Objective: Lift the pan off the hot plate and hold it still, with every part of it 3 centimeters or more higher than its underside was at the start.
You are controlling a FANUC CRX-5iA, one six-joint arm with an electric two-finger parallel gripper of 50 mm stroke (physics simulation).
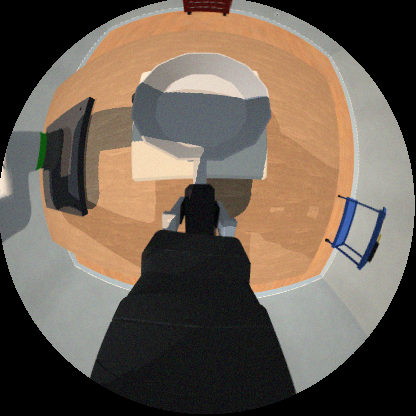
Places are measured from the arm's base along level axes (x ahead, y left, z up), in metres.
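Pixels of known places: gripper, fingertip midpoint: [199, 206]; arm's base, link origin: [53, 150].
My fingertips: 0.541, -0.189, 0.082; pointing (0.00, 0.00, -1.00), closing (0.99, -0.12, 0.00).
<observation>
Ahead of a thing's pixels: the offset from my fingertips to its top centre, as dx, dy, dz. "*": to the spot under its first point. Level surfaces: height alone.
The grey pan [201, 117] is upright over the cream, square hot plate @(* -0.072, +0.056, -0.046) [155, 165], covering much of it; its underside is hidden, so any gap beneath cannot be seen. Its handle has a light metal neck and a thick black grip @(* +0.002, +0.021, +0.015) [200, 192] pointing toward my gripper. My gripper [199, 206] is shut on the black grip, with one finger pad against each side. The far end of the handle is hidden by the gripper body.
The wooden table @(dz -0.108) [300, 125] extends around the hot plate. The robot's dark base plate [84, 165] stands at the left, with a green-ringed arm part [42, 150]. A blue cart [346, 222] is beyond the right edge, a red cart [207, 6] beyond the top edge.
</observation>
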